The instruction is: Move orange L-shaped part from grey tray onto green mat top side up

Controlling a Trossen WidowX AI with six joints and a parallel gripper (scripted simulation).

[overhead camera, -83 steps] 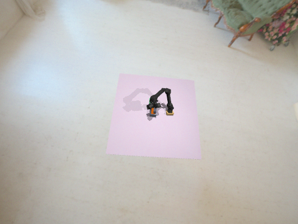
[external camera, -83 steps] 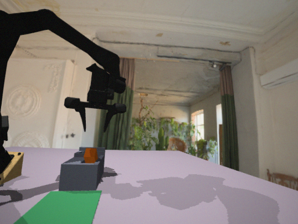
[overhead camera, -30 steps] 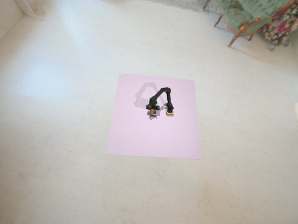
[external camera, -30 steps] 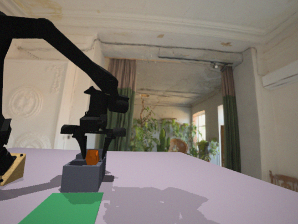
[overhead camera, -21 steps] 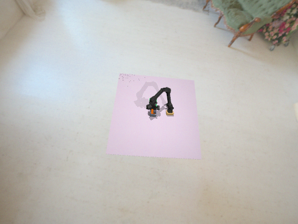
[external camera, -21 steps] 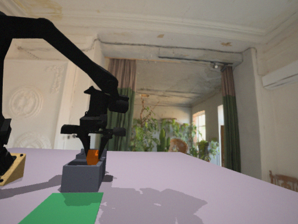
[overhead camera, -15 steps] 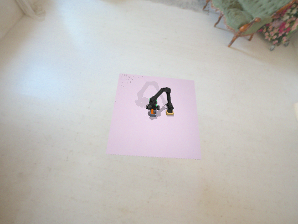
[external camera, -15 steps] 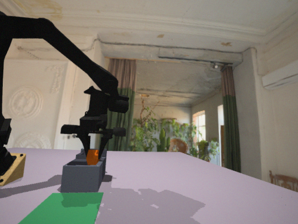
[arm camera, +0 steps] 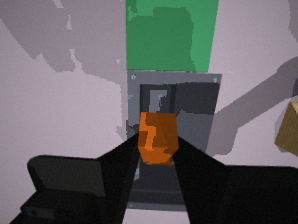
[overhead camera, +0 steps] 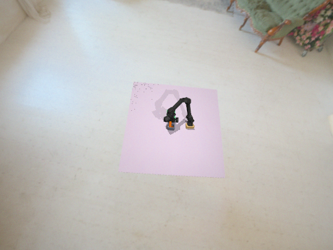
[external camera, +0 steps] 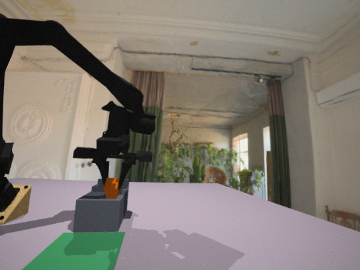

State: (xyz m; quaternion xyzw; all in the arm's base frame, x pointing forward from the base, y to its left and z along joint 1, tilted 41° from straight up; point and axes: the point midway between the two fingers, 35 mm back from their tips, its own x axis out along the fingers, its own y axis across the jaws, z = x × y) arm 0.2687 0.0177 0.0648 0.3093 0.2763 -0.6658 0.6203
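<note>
The green mat lies 2 cm behind my gripper tip, 14 cm to the right of it and 9 cm below it. Round my gripper tip: orange L-shaped part: 1 cm behind, 4 cm to the left, 3 cm below.
</note>
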